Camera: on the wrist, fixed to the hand. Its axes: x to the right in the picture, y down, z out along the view.
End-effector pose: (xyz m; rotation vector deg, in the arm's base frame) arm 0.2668 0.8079 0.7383 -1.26 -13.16 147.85
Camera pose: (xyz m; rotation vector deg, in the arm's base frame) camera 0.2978 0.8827 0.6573 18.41 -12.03 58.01
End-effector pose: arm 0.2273 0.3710 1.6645 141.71 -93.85 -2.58
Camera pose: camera 0.3020 0.3984 1.7468 -174.10 -34.10 29.18
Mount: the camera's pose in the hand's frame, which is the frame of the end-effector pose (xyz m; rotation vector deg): 0.0102 -0.0652 -0.0936 -0.78 -13.34 -89.81
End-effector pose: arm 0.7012 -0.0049 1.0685 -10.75 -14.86 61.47
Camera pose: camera 0.7886 -0.0287 0.9984 8.44 -28.16 -27.00
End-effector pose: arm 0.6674 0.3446 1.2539 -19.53 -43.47 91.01
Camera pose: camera 0.7734 0.3800 1.2289 23.45 -48.33 7.11
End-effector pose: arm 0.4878 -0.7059 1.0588 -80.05 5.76 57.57
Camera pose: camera 0.5806 -0.7695 1.0800 -52.31 -58.79 -10.34
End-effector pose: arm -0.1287 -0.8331 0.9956 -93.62 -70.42 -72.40
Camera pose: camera -0.2165 -0.8986 1.0290 26.86 134.66 88.26
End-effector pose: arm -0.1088 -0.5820 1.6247 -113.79 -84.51 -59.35
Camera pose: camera -0.1968 -0.6233 1.6853 27.73 147.76 57.51
